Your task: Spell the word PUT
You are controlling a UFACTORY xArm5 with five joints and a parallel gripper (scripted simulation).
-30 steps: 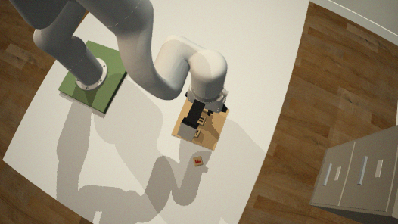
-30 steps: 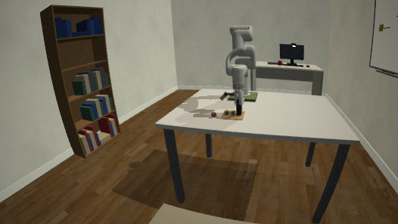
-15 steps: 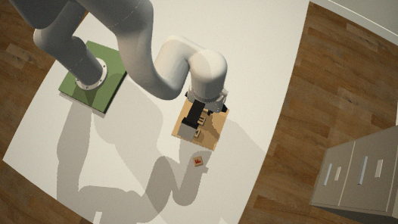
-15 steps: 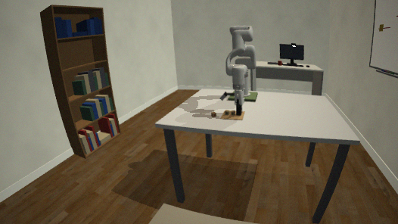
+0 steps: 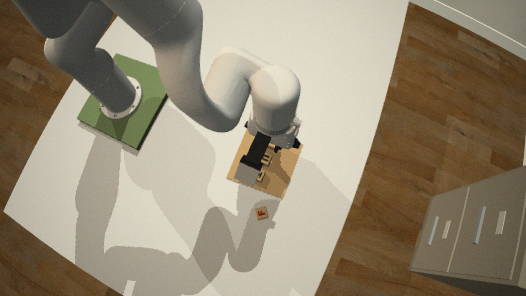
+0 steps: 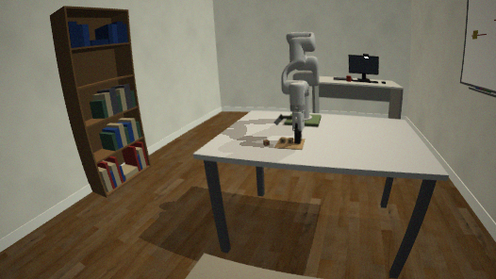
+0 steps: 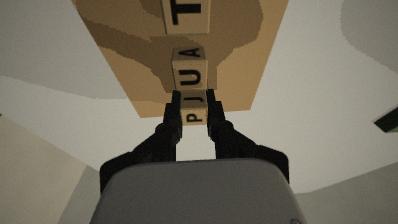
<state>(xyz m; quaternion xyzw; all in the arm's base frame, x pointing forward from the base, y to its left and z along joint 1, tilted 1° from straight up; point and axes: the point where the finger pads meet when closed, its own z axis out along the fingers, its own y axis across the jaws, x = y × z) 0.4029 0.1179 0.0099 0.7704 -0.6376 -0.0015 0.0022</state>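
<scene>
My gripper is now 1 cm above the wooden block. Round my hand: mat (4 cm to the right, 3 cm below, 1 cm ahead); F block (15 cm to the right, 7 cm ahead, 2 cm below).
</scene>
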